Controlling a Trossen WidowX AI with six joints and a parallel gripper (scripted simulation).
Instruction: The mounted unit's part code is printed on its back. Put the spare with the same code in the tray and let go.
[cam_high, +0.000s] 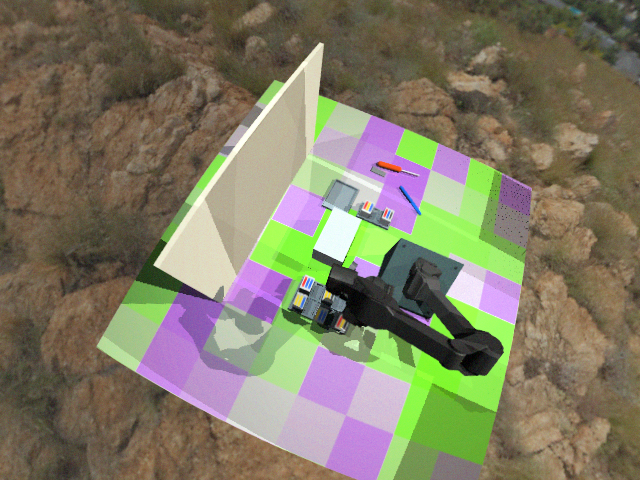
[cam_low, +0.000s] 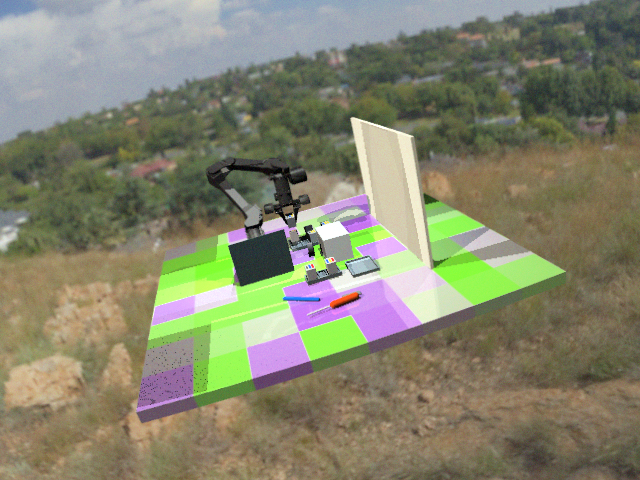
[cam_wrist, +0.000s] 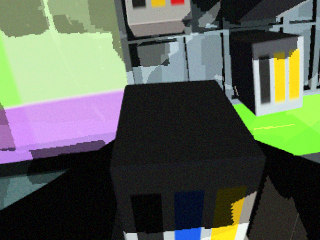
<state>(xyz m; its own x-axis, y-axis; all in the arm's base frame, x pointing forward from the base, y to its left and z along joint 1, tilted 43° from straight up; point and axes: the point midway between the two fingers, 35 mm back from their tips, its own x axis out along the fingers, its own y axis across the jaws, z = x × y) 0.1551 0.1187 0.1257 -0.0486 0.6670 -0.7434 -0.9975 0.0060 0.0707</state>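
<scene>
My gripper tip is now 350 mm to the left of the grey tray, 180 mm short of it and 110 mm above it. Round my gripper tip: mounted unit (160 mm to the right, 130 mm ahead, 60 mm below); then dark spare block (30 mm above); then beige panel (380 mm ahead, 170 mm to the right, 110 mm above).
</scene>
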